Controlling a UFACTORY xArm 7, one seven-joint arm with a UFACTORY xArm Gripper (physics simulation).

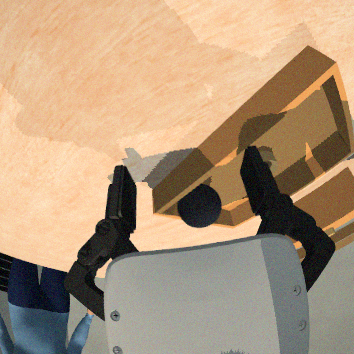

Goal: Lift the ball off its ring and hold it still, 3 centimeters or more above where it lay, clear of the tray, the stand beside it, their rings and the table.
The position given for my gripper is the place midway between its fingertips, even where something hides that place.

Note:
I see my gripper (186, 166), a dark ball (200, 207) and a wooden tray (293, 119).

